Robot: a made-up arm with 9 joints.
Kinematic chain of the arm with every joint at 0, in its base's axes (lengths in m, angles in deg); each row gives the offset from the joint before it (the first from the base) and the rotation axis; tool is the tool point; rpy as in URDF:
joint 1: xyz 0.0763 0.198 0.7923 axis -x
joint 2: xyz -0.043 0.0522 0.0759 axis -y
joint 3: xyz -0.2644 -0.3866 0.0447 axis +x
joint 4: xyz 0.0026 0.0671 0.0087 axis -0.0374 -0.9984 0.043
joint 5: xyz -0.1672 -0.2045 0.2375 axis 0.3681 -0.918 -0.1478
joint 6: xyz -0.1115 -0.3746 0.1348 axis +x
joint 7: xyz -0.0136 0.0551 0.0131 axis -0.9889 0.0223 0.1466
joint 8: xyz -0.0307 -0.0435 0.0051 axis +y
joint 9: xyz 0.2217 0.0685 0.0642 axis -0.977 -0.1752 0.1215
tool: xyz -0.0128 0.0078 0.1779 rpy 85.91 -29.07 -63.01
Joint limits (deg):
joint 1: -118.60..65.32
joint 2: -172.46..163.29
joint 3: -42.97..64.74
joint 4: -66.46..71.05
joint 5: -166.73..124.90
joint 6: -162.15..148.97
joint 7: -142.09..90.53
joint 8: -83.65..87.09
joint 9: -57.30..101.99
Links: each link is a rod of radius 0.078 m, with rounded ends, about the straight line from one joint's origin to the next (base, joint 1, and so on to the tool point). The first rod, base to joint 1, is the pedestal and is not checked.
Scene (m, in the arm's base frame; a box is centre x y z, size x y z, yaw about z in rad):
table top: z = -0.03
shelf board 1: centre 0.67 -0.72 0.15 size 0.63 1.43 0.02 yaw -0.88
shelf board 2: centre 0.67 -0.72 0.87 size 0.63 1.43 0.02 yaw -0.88
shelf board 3: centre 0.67 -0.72 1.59 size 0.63 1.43 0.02 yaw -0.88
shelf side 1: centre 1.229 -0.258 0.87 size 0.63 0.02 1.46 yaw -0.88
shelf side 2: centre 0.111 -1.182 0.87 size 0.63 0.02 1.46 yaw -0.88
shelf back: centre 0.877 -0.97 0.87 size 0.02 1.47 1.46 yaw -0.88
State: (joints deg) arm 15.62 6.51 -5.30 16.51 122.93 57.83 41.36 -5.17 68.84
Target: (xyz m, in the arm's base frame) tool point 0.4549 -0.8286 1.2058
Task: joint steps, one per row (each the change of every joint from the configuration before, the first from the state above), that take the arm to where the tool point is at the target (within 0.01 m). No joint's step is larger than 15 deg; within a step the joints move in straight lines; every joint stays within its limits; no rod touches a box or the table.
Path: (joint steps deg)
1: -7.36 -13.92 -1.97 -6.99 -7.62 1.51 -1.71 1.12 -1.82
2: -7.36 -13.92 -1.97 -7.00 -7.62 1.50 -1.71 1.13 -1.83
3: -7.36 -13.92 -1.98 -6.99 -7.62 1.51 -1.72 1.12 -1.82
4: -7.36 -13.92 -1.97 -6.99 -7.62 1.51 -1.71 1.13 -1.83
5: -7.36 -13.93 -1.97 -7.00 -7.62 1.50 -1.71 1.12 -1.82
6: -7.36 -13.92 -1.97 -6.99 -7.61 1.51 -1.71 1.13 -1.82

